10 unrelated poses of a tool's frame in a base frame.
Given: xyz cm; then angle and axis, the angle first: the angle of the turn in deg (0 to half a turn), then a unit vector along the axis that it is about.
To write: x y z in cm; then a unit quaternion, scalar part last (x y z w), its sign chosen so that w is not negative. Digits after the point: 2 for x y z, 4 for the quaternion.
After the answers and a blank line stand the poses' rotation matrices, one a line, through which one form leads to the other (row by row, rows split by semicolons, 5 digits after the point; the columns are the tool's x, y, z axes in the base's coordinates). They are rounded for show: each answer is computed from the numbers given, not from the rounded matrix.
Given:
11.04, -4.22, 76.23, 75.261, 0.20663, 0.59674, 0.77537
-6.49, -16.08, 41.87, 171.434, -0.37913, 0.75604, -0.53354
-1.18, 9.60, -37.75, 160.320, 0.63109, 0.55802, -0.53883
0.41, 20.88, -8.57, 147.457, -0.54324, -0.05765, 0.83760
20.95, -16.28, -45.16, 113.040, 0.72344, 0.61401, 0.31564
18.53, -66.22, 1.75, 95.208, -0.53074, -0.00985, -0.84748
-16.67, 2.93, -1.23, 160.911, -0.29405, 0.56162, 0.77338
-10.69, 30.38, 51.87, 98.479, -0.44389, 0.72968, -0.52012
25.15, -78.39, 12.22, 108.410, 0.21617, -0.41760, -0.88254
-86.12, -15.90, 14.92, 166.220, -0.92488, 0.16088, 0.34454
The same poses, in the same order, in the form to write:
11.04, -4.22, 76.23, 0.1262, 0.3644, 0.4734, 0.7920
-6.49, -16.08, 41.87, -0.3781, 0.7539, -0.5320, 0.0747
-1.18, 9.60, -37.75, 0.6218, 0.5498, -0.5309, 0.1709
0.41, 20.88, -8.57, -0.5215, -0.0553, 0.8040, 0.2802
20.95, -16.28, -45.16, 0.6034, 0.5121, 0.2633, 0.5516
18.53, -66.22, 1.75, -0.3920, -0.0073, -0.6259, 0.6743
-16.67, 2.93, -1.23, -0.2900, 0.5538, 0.7627, 0.1658
-10.69, 30.38, 51.87, -0.3362, 0.5527, -0.3940, 0.6529
25.15, -78.39, 12.22, 0.1753, -0.3387, -0.7158, 0.5849
-86.12, -15.90, 14.92, -0.9182, 0.1597, 0.3421, 0.1200

0.28625 -0.65792 0.69656; 0.84179 0.51992 0.14515; -0.45765 0.54481 0.70266
-0.70297 -0.49061 0.51492; -0.64955 0.14797 -0.74578; 0.28969 -0.85873 -0.42269
-0.16830 0.86521 -0.47232; 0.50229 -0.33700 -0.79632; -0.84816 -0.37126 -0.37787
-0.29911 -0.39285 -0.86960; 0.50829 -0.83686 0.20323; -0.80757 -0.38122 0.45000
0.33682 0.32758 0.88275; 0.90851 0.13318 -0.39608; -0.24732 0.93539 -0.25275
0.21648 0.84968 0.48081; -0.83828 -0.09067 0.53765; 0.50043 -0.51944 0.69264
-0.77684 -0.57413 -0.25865; -0.06828 -0.33152 0.94097; -0.62599 0.74864 0.21833
0.07865 0.14278 0.98663; -0.88609 0.46349 0.00356; -0.45679 -0.87452 0.16297
-0.25433 0.71859 -0.64726; -0.95616 -0.08635 0.27984; 0.14520 0.69005 0.70905
0.71498 -0.37538 -0.58983; -0.21124 -0.92020 0.32957; -0.66647 -0.11104 -0.73722

